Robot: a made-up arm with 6 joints.
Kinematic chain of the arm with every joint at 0, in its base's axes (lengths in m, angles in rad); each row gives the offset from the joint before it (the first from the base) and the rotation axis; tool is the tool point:
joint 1: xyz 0 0 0.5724 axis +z
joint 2: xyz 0 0 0 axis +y
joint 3: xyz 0 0 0.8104 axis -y
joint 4: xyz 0 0 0 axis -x
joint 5: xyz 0.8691 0 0 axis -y
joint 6: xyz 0 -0.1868 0 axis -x
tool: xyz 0 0 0
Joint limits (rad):
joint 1: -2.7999..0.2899
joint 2: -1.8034..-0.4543
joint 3: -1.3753..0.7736
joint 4: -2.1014..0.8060
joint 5: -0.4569..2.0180
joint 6: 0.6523..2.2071
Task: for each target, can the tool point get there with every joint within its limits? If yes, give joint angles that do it. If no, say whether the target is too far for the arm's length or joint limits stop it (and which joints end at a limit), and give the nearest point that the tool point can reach.
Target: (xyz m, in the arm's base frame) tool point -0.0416 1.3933 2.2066
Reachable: no: too far | nearest point -0.0312 1.0434 1.7962 | short by 0.539 m
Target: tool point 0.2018 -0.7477 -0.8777
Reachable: no: joint limits stop it (at a limit: joint 2, joint 3) | nearest point 0.0363 -0.1345 0.5250 | short by 1.540 m
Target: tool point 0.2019 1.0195 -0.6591
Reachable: no: joint limits stop it (at a limit: joint 2, joint 3, joint 4) | nearest point 0.0201 0.1014 0.5111 | short by 1.498 m
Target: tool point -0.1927 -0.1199 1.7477
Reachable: yes | joints -0.3974 -0.9371 -0.0386 0.1336 0.2282 0.9951
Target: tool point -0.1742 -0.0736 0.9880
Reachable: yes | joints -0.9817 -1.5450 -1.0966 0.1067 1.4090 1.1364
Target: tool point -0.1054 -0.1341 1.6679
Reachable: yes | joints -0.3831 -0.9499 -0.2574 0.5019 1.4309 1.9614
